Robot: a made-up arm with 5 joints.
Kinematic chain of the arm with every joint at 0, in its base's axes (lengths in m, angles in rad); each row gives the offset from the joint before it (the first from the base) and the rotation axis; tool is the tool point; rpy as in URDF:
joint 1: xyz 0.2 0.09 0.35 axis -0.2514 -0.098 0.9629
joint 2: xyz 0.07 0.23 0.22 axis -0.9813 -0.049 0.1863
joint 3: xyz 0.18 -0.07 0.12 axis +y
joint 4: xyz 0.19 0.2 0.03 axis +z
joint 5: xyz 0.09 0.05 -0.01 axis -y
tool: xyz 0.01 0.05 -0.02 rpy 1.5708 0 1.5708
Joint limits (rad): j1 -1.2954..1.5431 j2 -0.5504..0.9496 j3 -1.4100..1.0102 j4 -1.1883..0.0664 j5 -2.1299..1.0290
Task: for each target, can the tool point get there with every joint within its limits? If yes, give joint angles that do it. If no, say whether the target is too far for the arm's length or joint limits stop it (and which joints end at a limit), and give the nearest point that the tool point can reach.
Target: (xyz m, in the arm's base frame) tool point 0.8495 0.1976 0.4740
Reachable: yes | joints -0.4983 0.5777 0.4404 -0.6459 -0.9275
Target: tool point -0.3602 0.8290 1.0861
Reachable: no: too far | nearest point -0.2051 0.6590 0.8314 | short by 0.343 m
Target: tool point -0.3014 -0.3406 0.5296
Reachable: no: joint limits stop it (at a limit: joint 1, joint 2, joint 3, joint 4, joint 5) | nearest point 0.2752 -0.3553 0.8665 | short by 0.668 m
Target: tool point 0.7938 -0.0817 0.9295
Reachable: yes | joints -0.9519 0.1205 -1.0902 -0.4331 -0.6517
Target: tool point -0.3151 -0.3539 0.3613
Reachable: no: joint limits stop it (at a limit: joint 1, joint 2, joint 3, joint 4, joint 5) | nearest point -0.5178 0.3438 0.3141 | short by 0.728 m
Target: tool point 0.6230 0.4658 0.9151
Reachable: yes | joints 0.1696 -0.3300 -0.6960 -0.5181 -1.6116
